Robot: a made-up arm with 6 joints.
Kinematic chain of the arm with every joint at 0, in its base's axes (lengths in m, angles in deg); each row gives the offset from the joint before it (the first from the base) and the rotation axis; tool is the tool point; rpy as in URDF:
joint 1: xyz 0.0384 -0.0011 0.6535 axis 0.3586 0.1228 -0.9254
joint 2: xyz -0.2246 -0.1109 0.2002 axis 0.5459 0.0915 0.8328
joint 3: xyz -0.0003 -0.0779 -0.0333 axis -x
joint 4: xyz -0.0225 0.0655 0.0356 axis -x
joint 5: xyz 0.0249 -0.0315 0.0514 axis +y
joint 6: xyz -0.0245 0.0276 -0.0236 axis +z
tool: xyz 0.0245 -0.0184 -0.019 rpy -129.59 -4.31 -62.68
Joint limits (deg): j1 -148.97..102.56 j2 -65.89..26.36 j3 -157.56..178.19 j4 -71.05..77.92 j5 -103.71..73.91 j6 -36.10..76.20
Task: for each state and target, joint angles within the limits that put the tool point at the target. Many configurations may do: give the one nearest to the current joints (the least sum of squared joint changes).
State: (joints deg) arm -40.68 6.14 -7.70 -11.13 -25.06 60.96
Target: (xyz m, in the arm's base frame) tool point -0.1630 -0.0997 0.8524
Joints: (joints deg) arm -0.61 12.26 14.42 -4.66 -29.77 68.84
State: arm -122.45 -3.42 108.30 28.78 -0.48 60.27
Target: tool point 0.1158 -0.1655 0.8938
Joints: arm -102.71 -27.30 75.58 20.85 8.36 36.78
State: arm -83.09 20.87 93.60 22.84 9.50 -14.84
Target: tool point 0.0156 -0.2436 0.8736
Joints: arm -73.42 -15.83 89.54 -11.55 19.41 -36.10
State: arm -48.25 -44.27 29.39 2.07 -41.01 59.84
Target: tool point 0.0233 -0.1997 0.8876
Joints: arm -69.21 -65.89 47.55 1.24 -35.30 55.93
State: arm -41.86 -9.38 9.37 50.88 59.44 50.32
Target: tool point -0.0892 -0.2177 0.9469
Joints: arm -54.73 -1.39 -22.37 41.54 67.26 40.88
